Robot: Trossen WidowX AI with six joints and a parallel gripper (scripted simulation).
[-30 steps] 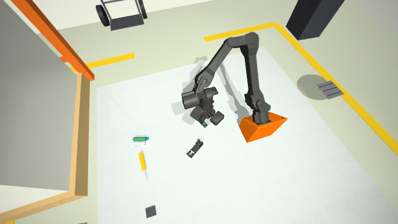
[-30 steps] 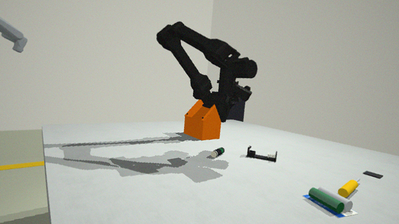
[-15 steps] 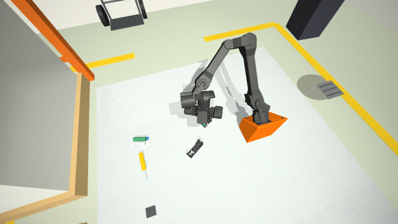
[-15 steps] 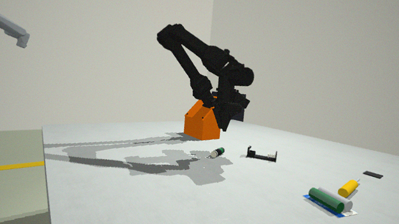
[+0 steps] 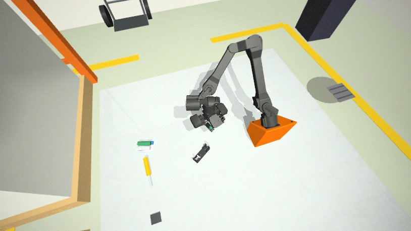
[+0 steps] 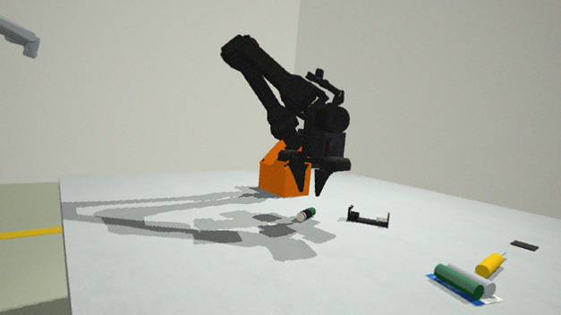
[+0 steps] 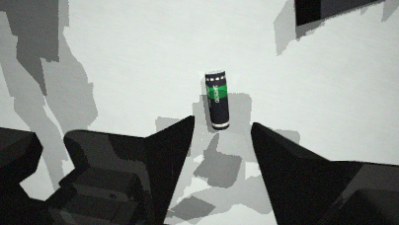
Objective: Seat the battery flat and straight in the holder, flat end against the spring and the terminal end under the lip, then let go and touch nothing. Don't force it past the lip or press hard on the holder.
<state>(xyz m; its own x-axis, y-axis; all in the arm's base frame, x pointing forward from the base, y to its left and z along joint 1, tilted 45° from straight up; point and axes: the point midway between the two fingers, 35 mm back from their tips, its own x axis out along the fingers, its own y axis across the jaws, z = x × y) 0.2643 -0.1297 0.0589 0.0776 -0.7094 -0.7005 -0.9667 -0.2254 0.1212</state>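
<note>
The battery lies 5 cm below my gripper tip. Also, from my gripper tip: yellow-handled screwdriver (35 cm ahead, 18 cm to the left, 5 cm below).
</note>
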